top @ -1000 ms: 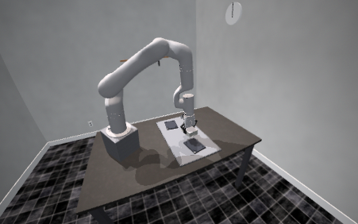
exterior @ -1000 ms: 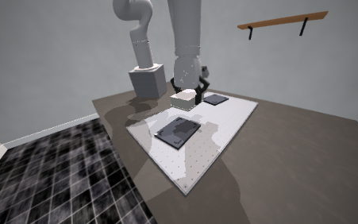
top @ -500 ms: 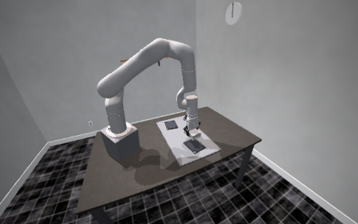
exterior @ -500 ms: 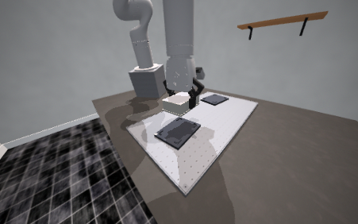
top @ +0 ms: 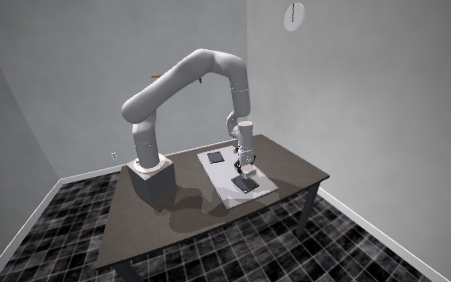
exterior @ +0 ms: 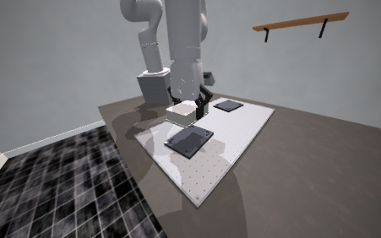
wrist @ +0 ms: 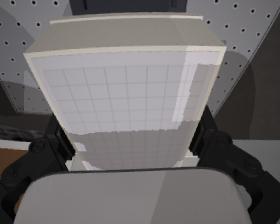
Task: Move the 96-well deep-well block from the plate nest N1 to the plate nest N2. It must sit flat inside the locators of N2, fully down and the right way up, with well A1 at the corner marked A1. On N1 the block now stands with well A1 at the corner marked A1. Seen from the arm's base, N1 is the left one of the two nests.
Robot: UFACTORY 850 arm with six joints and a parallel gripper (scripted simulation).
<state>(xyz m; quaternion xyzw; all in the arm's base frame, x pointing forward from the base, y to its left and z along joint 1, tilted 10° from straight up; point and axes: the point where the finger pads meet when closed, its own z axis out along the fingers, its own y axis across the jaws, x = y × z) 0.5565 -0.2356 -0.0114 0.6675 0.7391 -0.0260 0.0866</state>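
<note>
Now: the white deep-well block right at my hand. Also, from my hand: nest (11 cm below).
</note>
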